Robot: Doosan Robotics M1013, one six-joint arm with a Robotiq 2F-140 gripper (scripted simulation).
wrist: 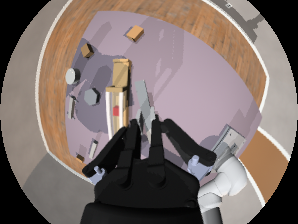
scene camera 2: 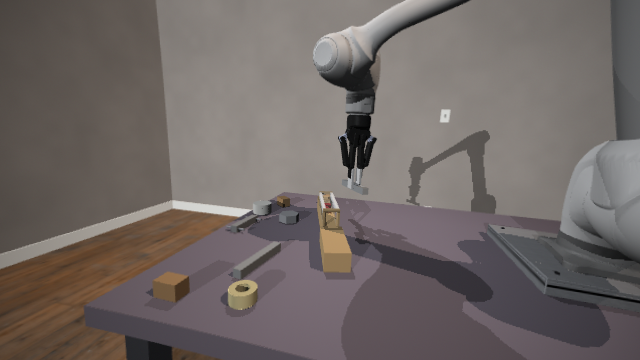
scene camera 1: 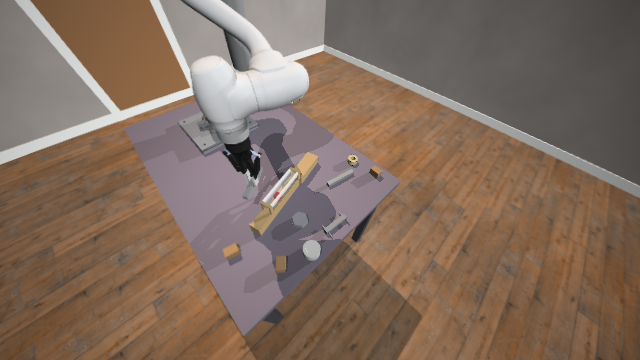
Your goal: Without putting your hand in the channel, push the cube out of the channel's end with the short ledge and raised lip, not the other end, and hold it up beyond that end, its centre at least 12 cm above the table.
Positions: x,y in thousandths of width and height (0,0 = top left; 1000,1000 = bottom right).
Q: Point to a yellow ring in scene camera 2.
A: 371,832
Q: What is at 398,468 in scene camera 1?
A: My gripper.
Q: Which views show my gripper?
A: The wrist view, scene camera 2 and scene camera 1: all of them.
